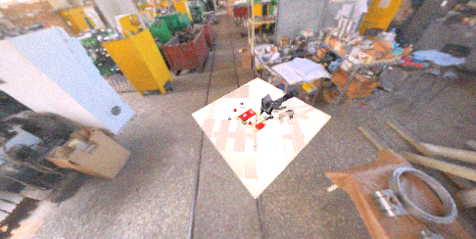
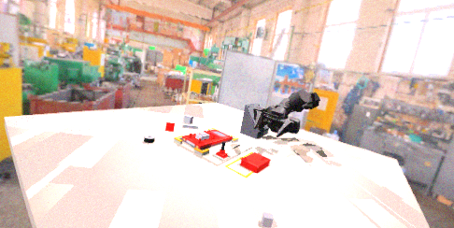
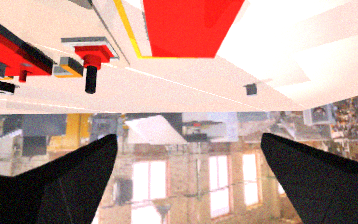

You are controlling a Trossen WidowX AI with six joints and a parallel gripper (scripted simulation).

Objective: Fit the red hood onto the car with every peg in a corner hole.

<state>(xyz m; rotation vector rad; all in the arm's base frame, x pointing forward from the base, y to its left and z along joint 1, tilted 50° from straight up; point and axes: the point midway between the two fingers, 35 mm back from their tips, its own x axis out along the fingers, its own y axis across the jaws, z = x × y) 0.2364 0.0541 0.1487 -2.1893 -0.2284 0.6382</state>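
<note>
My gripper tip is now 3 cm short of the red hood and 10 cm above it.
</note>
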